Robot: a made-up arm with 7 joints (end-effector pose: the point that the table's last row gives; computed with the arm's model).
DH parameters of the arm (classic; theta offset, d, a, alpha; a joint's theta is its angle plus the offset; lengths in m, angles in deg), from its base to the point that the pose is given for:
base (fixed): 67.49 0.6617 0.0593 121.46
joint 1: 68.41 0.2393 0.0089 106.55
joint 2: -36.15 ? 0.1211 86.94
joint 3: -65.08 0 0.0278 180
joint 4: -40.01 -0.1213 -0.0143 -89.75
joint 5: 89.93 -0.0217 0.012 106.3
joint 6: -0.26 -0.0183 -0.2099 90
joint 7: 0 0.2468 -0.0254 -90
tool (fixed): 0 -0.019 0 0
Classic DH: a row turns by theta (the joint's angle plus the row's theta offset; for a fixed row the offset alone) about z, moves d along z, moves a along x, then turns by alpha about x.
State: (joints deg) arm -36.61 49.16 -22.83 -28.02 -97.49 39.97 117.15
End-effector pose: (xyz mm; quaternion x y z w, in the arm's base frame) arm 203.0 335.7 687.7 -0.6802 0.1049 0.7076 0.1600
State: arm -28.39 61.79 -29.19 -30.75 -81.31 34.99 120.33
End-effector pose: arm 248.0 319.2 681.7 -0.7074 0.0907 0.6734 0.1948
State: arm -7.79 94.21 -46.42 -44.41 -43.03 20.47 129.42
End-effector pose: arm 318.2 244.1 592.4 -0.7354 0.1053 0.6472 0.1712
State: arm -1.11 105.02 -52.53 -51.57 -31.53 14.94 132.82
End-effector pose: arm 315.3 214.7 552.6 -0.7255 0.1023 0.6666 0.1376
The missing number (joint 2, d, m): -0.0808
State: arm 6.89 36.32 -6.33 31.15 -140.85 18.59 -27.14
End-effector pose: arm 201.9 73.7 1033.8 -0.7120 0.5493 -0.2004 0.3889
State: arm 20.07 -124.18 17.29 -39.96 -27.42 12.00 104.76
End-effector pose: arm 378.5 -5.3 599.4 0.0966 -0.2001 0.8914 0.3950
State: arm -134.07 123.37 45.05 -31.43 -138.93 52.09 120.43
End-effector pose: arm 21.1 -82.4 410.5 -0.3028 -0.8172 -0.0163 0.4901
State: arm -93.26 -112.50 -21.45 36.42 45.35 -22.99 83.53
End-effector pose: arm 204.3 -71.2 904.7 -0.4646 0.1233 -0.4505 0.7523
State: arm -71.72 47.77 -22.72 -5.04 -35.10 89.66 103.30
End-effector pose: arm 145.4 413.9 743.1 -0.8580 -0.1404 0.3121 0.3829
